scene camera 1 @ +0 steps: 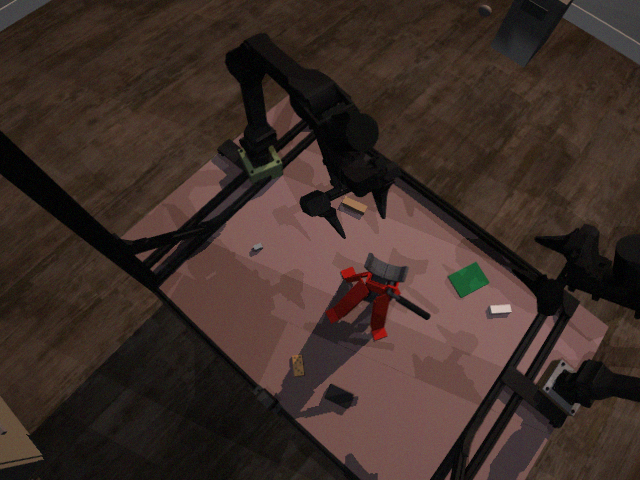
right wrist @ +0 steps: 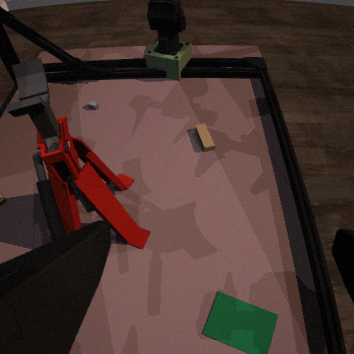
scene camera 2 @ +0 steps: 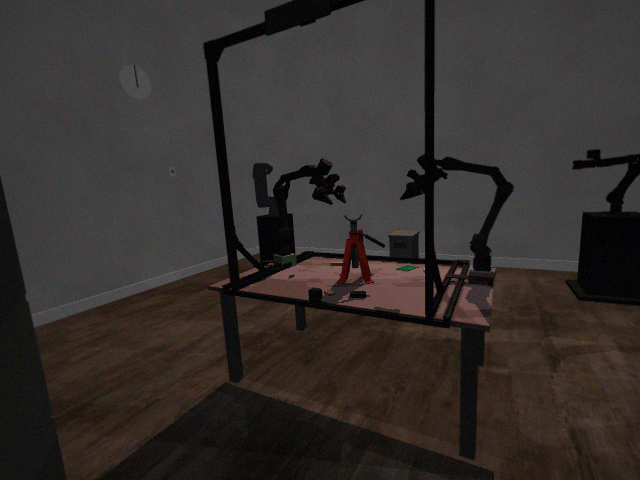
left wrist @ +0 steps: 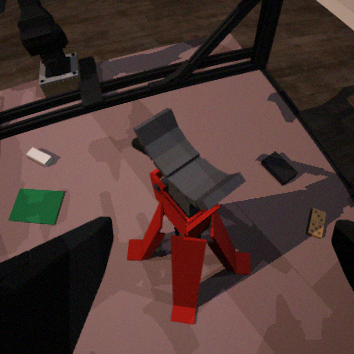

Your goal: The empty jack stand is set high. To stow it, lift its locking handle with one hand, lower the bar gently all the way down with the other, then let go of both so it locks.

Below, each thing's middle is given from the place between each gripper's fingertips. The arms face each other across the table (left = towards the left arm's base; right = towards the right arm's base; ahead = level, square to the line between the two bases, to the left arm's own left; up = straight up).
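The grey saddle bar (scene camera 1: 382, 272) is 20 cm to the left of my right hand, 17 cm behind it and 18 cm below it. The green square (scene camera 1: 470, 278) sits 7 cm ahead of my right hand and 36 cm below it. And the black locking handle (right wrist: 44, 187) is 12 cm to the left of my right hand, 16 cm behind it and 17 cm below it.
The black locking handle is 15 cm to the right of my left hand, 1 cm behind it and 17 cm below it. The green square is 27 cm to the right of my left hand, 23 cm ahead of it and 36 cm below it, while the grey saddle bar lies 8 cm to the right of my left hand, 1 cm behind it and 18 cm below it.
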